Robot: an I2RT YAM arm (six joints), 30 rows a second.
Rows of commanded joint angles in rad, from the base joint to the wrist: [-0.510 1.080 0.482 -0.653 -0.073 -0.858]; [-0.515 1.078 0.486 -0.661 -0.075 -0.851]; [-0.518 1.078 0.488 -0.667 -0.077 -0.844]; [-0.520 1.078 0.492 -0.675 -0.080 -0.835]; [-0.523 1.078 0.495 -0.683 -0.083 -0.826]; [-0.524 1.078 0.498 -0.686 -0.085 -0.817]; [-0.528 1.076 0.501 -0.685 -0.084 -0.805]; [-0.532 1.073 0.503 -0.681 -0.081 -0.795]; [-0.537 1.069 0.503 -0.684 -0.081 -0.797]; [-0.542 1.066 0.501 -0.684 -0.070 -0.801]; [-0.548 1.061 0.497 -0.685 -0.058 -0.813]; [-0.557 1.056 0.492 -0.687 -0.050 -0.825]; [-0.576 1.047 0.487 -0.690 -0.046 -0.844]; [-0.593 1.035 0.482 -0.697 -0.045 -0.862]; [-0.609 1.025 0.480 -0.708 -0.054 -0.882]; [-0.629 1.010 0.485 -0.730 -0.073 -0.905]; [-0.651 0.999 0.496 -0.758 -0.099 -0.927]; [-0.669 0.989 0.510 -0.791 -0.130 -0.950]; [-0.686 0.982 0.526 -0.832 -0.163 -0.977]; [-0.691 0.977 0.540 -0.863 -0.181 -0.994]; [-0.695 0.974 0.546 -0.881 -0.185 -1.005]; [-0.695 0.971 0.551 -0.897 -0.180 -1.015]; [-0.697 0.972 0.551 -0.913 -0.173 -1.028]
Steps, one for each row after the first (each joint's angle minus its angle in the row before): [-0.005 -0.002 0.004 -0.008 -0.002 0.007]; [-0.003 0.000 0.002 -0.006 -0.002 0.007]; [-0.002 0.000 0.004 -0.008 -0.003 0.009]; [-0.003 0.000 0.003 -0.008 -0.003 0.009]; [-0.001 0.000 0.003 -0.003 -0.002 0.009]; [-0.004 -0.002 0.003 0.001 0.001 0.012]; [-0.004 -0.003 0.002 0.004 0.003 0.010]; [-0.005 -0.004 0.000 -0.003 0.000 -0.002]; [-0.005 -0.003 -0.002 0.000 0.011 -0.004]; [-0.006 -0.005 -0.004 -0.001 0.012 -0.012]; [-0.009 -0.005 -0.005 -0.002 0.008 -0.012]; [-0.019 -0.009 -0.005 -0.003 0.004 -0.019]; [-0.017 -0.012 -0.005 -0.007 0.001 -0.018]; [-0.016 -0.010 -0.002 -0.011 -0.009 -0.020]; [-0.020 -0.015 0.005 -0.022 -0.019 -0.023]; [-0.022 -0.011 0.011 -0.028 -0.026 -0.022]; [-0.018 -0.010 0.014 -0.033 -0.031 -0.023]; [-0.017 -0.007 0.016 -0.041 -0.033 -0.027]; [-0.005 -0.005 0.014 -0.031 -0.018 -0.017]; [-0.004 -0.003 0.006 -0.018 -0.004 -0.011]; [0.000 -0.003 0.005 -0.016 0.005 -0.010]; [-0.002 0.001 0.000 -0.016 0.007 -0.013]
